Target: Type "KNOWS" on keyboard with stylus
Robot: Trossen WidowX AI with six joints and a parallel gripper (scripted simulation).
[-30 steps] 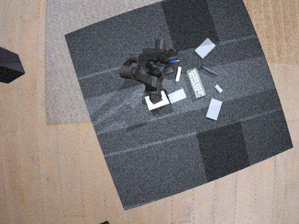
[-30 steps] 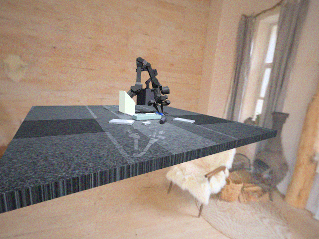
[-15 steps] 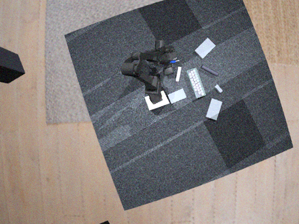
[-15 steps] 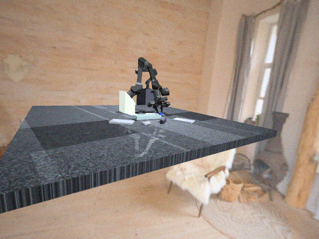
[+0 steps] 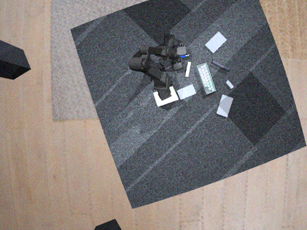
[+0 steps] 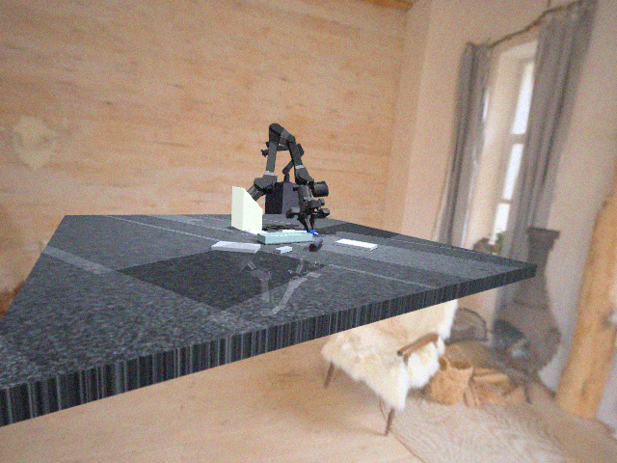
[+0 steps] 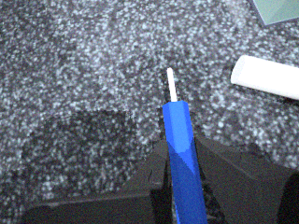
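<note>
My gripper tip is 5 cm short of the thin white tip and 1 cm to the left of it. The rest, counted from my gripper tip: dark cylinder (21 cm ahead, 16 cm to the right); then white stick (10 cm to the right, 1 cm ahead); then blue stylus (1 cm ahead).
</note>
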